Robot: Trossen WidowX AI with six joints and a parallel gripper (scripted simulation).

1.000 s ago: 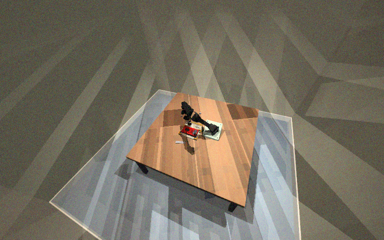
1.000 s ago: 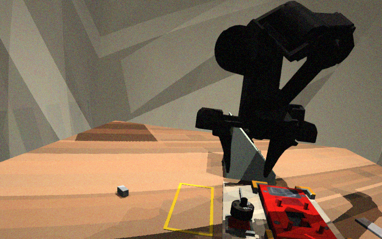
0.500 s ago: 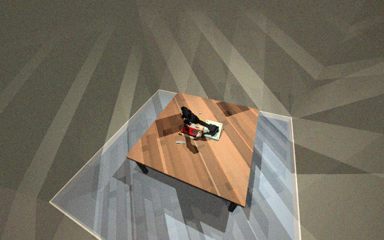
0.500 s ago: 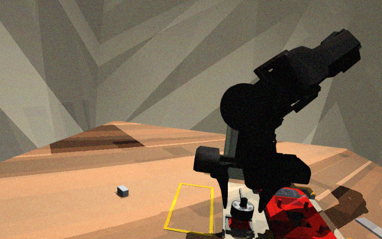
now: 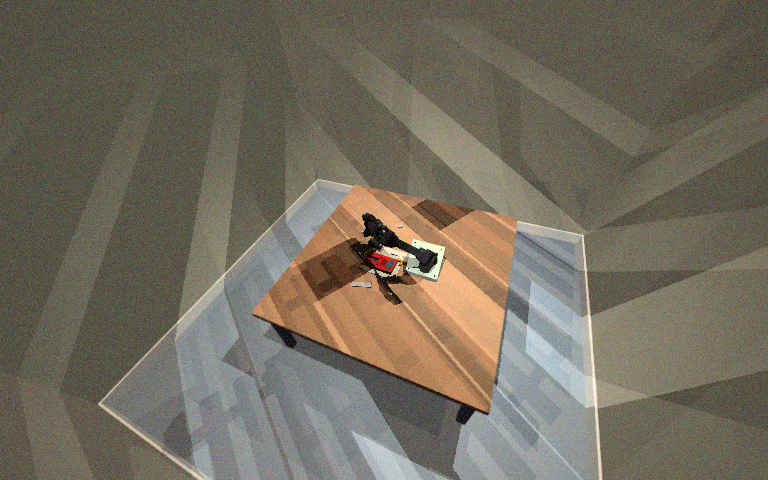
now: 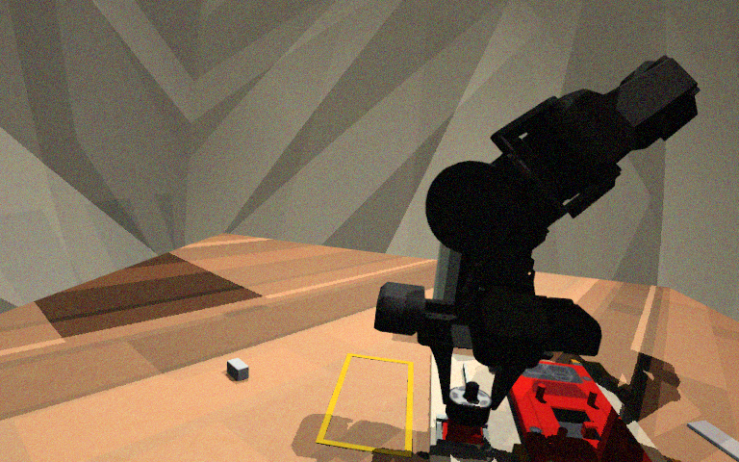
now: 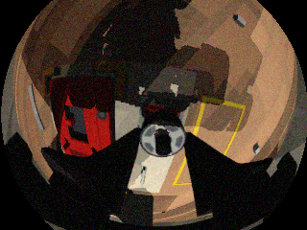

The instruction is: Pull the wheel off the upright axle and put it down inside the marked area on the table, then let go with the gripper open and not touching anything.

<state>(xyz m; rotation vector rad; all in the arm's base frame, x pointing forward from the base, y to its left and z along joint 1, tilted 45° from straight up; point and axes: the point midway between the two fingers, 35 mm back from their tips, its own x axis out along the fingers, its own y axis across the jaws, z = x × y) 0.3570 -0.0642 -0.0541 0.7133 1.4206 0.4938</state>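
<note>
Right now the wheel is right at my gripper tip. Also, from my gripper tip: upright axle: 1 cm below; then grey cube: 8 cm behind, 23 cm to the right, 3 cm below; then grey strip: 2 cm ahead, 30 cm to the left, 4 cm below.
</note>
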